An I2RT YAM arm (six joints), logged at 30 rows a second.
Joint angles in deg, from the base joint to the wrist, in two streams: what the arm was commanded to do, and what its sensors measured. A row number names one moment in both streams.
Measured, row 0: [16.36, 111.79, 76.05, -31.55, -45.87, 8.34]
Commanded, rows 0 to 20: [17.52, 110.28, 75.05, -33.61, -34.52, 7.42]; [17.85, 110.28, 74.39, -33.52, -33.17, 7.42]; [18.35, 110.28, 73.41, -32.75, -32.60, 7.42]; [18.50, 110.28, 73.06, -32.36, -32.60, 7.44]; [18.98, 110.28, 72.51, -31.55, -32.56, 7.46]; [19.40, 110.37, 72.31, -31.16, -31.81, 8.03]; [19.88, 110.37, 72.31, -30.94, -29.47, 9.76]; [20.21, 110.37, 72.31, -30.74, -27.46, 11.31]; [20.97, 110.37, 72.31, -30.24, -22.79, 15.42]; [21.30, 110.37, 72.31, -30.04, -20.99, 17.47]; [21.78, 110.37, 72.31, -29.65, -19.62, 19.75]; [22.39, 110.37, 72.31, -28.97, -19.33, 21.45]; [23.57, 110.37, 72.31, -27.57, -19.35, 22.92]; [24.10, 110.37, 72.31, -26.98, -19.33, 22.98]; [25.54, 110.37, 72.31, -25.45, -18.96, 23.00]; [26.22, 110.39, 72.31, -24.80, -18.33, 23.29]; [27.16, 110.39, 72.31, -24.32, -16.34, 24.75]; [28.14, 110.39, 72.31, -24.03, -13.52, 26.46]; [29.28, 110.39, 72.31, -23.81, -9.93, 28.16]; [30.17, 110.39, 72.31, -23.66, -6.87, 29.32]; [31.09, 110.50, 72.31, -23.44, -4.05, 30.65]
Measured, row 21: [28.42, 111.79, 72.53, -24.21, -15.00, 24.51]
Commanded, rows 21 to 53: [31.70, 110.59, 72.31, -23.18, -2.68, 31.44]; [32.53, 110.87, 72.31, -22.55, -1.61, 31.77]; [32.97, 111.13, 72.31, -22.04, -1.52, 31.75]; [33.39, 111.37, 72.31, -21.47, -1.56, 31.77]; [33.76, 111.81, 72.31, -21.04, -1.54, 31.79]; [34.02, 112.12, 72.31, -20.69, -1.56, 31.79]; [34.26, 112.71, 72.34, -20.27, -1.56, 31.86]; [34.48, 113.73, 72.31, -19.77, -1.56, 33.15]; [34.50, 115.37, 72.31, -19.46, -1.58, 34.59]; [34.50, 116.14, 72.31, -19.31, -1.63, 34.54]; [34.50, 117.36, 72.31, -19.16, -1.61, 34.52]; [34.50, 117.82, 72.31, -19.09, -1.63, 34.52]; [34.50, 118.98, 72.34, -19.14, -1.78, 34.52]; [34.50, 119.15, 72.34, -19.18, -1.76, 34.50]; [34.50, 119.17, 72.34, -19.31, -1.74, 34.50]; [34.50, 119.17, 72.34, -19.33, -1.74, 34.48]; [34.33, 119.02, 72.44, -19.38, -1.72, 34.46]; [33.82, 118.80, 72.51, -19.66, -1.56, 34.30]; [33.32, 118.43, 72.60, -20.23, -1.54, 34.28]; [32.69, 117.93, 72.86, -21.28, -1.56, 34.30]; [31.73, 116.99, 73.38, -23.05, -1.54, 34.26]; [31.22, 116.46, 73.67, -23.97, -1.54, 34.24]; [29.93, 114.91, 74.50, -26.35, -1.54, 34.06]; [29.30, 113.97, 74.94, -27.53, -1.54, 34.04]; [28.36, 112.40, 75.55, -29.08, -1.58, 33.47]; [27.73, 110.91, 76.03, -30.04, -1.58, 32.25]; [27.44, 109.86, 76.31, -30.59, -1.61, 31.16]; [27.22, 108.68, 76.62, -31.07, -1.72, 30.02]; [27.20, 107.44, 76.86, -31.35, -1.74, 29.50]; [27.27, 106.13, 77.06, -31.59, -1.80, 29.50]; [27.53, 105.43, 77.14, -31.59, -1.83, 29.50]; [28.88, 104.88, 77.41, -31.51, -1.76, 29.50]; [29.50, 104.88, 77.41, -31.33, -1.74, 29.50]
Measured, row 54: [26.92, 108.33, 75.00, -31.77, -1.91, 30.83]
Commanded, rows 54 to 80: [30.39, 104.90, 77.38, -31.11, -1.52, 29.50]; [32.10, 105.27, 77.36, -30.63, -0.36, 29.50]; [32.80, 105.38, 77.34, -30.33, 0.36, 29.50]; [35.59, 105.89, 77.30, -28.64, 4.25, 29.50]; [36.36, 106.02, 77.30, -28.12, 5.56, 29.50]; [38.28, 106.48, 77.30, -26.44, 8.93, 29.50]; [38.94, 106.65, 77.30, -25.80, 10.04, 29.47]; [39.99, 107.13, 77.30, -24.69, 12.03, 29.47]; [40.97, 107.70, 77.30, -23.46, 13.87, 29.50]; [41.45, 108.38, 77.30, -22.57, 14.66, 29.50]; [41.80, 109.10, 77.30, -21.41, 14.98, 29.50]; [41.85, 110.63, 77.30, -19.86, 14.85, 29.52]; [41.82, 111.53, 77.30, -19.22, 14.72, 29.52]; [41.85, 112.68, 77.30, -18.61, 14.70, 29.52]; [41.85, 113.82, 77.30, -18.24, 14.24, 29.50]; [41.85, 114.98, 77.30, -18.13, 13.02, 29.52]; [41.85, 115.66, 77.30, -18.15, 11.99, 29.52]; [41.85, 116.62, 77.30, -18.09, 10.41, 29.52]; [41.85, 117.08, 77.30, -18.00, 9.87, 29.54]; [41.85, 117.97, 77.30, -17.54, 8.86, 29.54]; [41.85, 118.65, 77.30, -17.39, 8.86, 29.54]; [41.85, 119.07, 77.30, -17.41, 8.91, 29.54]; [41.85, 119.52, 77.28, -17.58, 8.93, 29.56]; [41.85, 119.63, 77.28, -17.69, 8.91, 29.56]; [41.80, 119.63, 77.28, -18.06, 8.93, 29.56]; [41.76, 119.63, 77.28, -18.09, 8.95, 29.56]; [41.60, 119.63, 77.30, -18.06, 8.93, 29.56]
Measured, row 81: [41.98, 117.71, 76.62, -17.54, 9.89, 29.87]
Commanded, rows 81 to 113: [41.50, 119.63, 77.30, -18.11, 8.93, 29.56]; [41.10, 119.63, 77.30, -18.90, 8.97, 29.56]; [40.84, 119.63, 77.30, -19.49, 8.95, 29.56]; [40.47, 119.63, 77.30, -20.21, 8.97, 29.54]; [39.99, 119.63, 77.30, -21.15, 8.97, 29.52]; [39.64, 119.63, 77.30, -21.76, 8.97, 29.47]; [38.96, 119.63, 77.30, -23.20, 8.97, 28.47]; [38.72, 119.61, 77.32, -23.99, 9.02, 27.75]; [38.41, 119.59, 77.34, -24.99, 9.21, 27.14]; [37.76, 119.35, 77.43, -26.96, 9.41, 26.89]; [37.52, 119.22, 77.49, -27.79, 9.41, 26.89]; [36.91, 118.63, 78.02, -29.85, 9.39, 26.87]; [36.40, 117.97, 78.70, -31.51, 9.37, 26.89]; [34.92, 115.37, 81.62, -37.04, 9.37, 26.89]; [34.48, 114.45, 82.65, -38.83, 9.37, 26.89]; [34.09, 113.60, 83.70, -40.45, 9.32, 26.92]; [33.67, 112.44, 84.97, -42.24, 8.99, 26.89]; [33.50, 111.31, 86.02, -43.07, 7.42, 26.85]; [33.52, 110.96, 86.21, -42.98, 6.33, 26.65]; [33.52, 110.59, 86.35, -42.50, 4.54, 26.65]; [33.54, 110.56, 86.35, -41.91, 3.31, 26.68]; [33.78, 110.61, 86.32, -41.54, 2.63, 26.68]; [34.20, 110.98, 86.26, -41.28, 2.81, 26.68]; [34.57, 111.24, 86.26, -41.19, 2.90, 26.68]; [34.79, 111.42, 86.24, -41.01, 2.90, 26.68]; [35.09, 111.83, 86.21, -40.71, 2.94, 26.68]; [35.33, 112.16, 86.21, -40.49, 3.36, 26.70]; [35.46, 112.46, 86.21, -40.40, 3.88, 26.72]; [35.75, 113.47, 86.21, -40.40, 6.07, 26.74]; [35.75, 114.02, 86.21, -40.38, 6.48, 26.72]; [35.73, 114.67, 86.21, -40.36, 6.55, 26.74]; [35.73, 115.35, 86.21, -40.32, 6.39, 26.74]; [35.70, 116.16, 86.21, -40.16, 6.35, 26.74]
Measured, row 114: [35.68, 113.25, 85.34, -40.53, 4.86, 26.96]
